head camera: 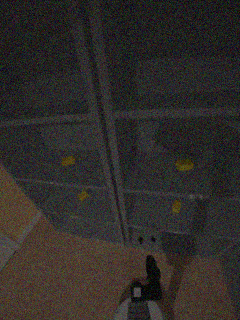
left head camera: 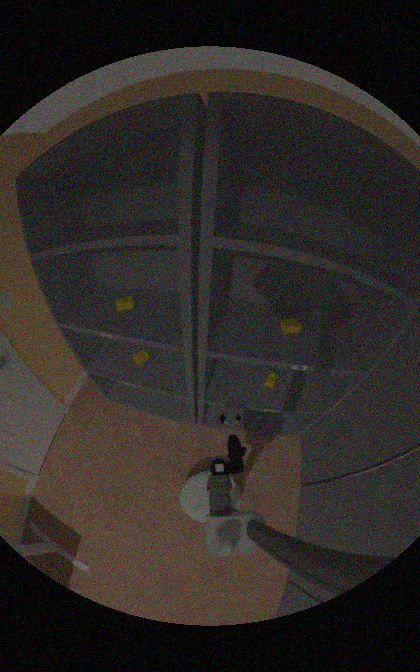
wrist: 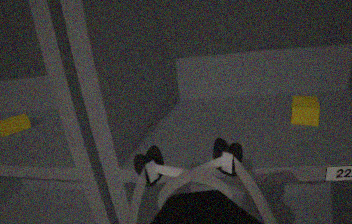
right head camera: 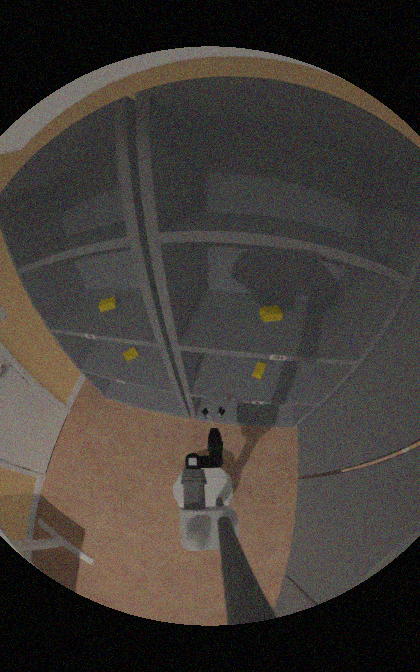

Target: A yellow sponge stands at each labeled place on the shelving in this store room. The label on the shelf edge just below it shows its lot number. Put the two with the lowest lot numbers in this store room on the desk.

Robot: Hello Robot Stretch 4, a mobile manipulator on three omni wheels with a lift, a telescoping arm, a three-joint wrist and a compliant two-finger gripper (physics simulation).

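Places are measured from the robot's base along level axes (x ahead, y left, z up), in millimetres.
Where they show: gripper, between the fingertips: [head camera: 146, 236] [left head camera: 229, 414] [wrist: 187, 154] [right head camera: 212, 407]; robot's base, origin of its link: [right head camera: 204, 488].
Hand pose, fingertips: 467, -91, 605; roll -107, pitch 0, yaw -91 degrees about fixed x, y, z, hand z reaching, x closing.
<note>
Each offset is from my fingertips to the top centre of the thing, as dx, dy, dz. "pt": to the spot under its first point.
Several yellow sponges stand on the grey shelving. The lower right sponge {+273, -324, -53} [head camera: 176, 206] [left head camera: 270, 379] [right head camera: 259, 370] [wrist: 305, 111] is right of my gripper in the wrist view; the label {pt +58, -264, -115} [wrist: 340, 173] below it is cut off and reads "22". The lower left sponge {+458, +602, -53} [head camera: 83, 196] [left head camera: 141, 357] [right head camera: 130, 354] [wrist: 15, 125] is past the uprights. The upper left sponge {+470, +607, +404} [head camera: 68, 160] [left head camera: 125, 303] [right head camera: 107, 304] and upper right sponge {+300, -306, +404} [head camera: 184, 164] [left head camera: 291, 326] [right head camera: 271, 313] stand one level higher. My gripper [head camera: 146, 239] [left head camera: 230, 418] [right head camera: 213, 411] [wrist: 187, 154] is open and empty in front of the right bay.
The double uprights [head camera: 107, 125] [left head camera: 205, 200] [right head camera: 145, 200] [wrist: 82, 100] divide the two bays. A grey wall-like surface [left head camera: 360, 440] [right head camera: 355, 430] is close on the right. A white door [left head camera: 30, 415] [right head camera: 25, 415] is at left. A dark brown panel [left head camera: 55, 530] [right head camera: 60, 530] with pale bars is at lower left.
</note>
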